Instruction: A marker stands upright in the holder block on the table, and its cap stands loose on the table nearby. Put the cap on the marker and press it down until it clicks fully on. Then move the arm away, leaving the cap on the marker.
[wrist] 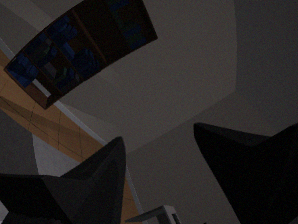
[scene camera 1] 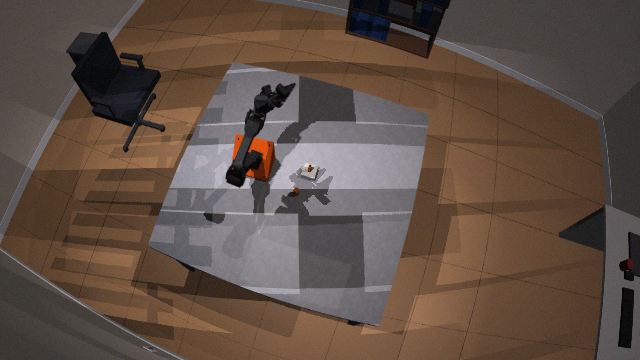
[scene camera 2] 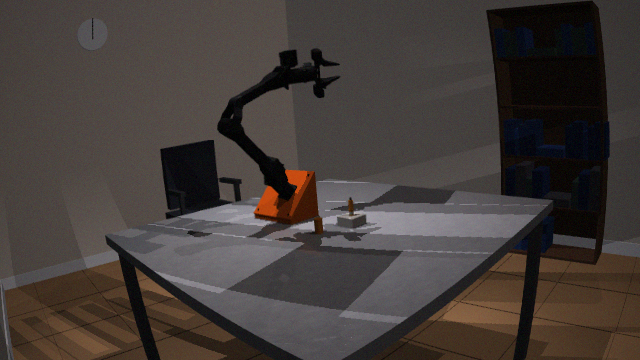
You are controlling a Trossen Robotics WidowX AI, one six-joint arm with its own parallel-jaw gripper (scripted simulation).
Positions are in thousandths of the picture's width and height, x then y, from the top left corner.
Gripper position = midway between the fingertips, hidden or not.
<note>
In view: the gripper (scene camera 2: 530, 196).
The gripper shows as well in the wrist view (wrist: 535, 609).
</note>
